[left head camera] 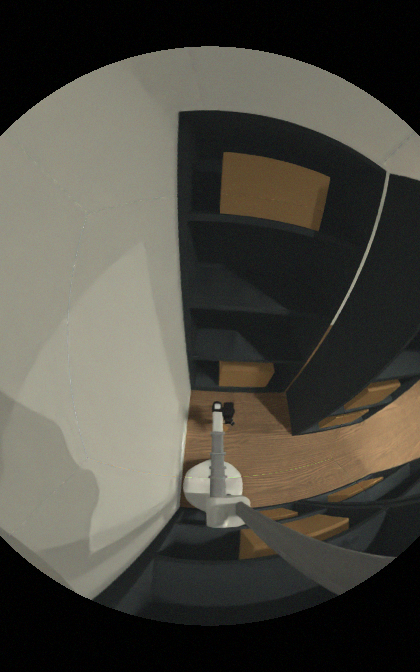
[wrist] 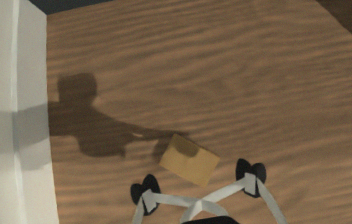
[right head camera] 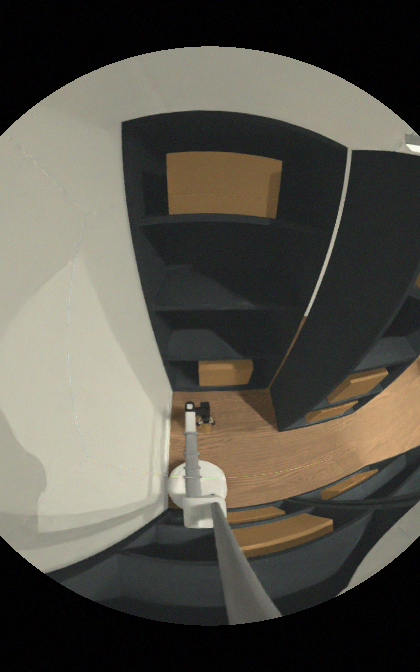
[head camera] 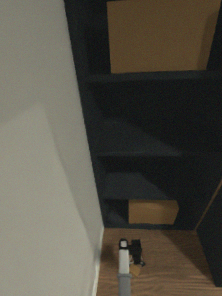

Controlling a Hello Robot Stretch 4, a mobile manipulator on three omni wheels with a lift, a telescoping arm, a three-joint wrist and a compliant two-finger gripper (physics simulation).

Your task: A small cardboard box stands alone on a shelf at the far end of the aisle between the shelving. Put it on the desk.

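Places are measured from the robot's base along level axes (x ahead, y left, z up), in millimetres.
Pixels of known places: gripper, between the fingertips: (wrist: 197,179) (head camera: 135,265).
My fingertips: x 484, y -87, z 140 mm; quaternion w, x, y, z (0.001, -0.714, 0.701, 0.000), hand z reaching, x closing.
Observation:
Ahead of a thing's pixels: the offset from my fingertips to its top centre.
A small cardboard box {dz -117, dx +5, dy +8 mm} (head camera: 136,270) (left head camera: 225,428) (right head camera: 206,428) (wrist: 192,165) lies on the wood floor, turned at an angle, with a shadow across its upper part in the wrist view. My gripper (head camera: 137,262) (right head camera: 206,423) (wrist: 197,179) is open and empty, pointing down above the floor. In the wrist view the box shows between and slightly above the two fingertips, apart from both. The arm hides part of the box in the left head view. The desk does not show in these views.
A dark shelf unit (head camera: 130,154) stands ahead, with a large box {dz +1551, dx +529, dy -103 mm} (head camera: 160,37) high up and another box {dz +179, dx +526, dy -194 mm} (head camera: 152,212) on its bottom shelf. A pale wall (head camera: 45,175) is close on the left. A dark side panel (left head camera: 345,345) stands right; loaded shelving (right head camera: 165,585) is behind.

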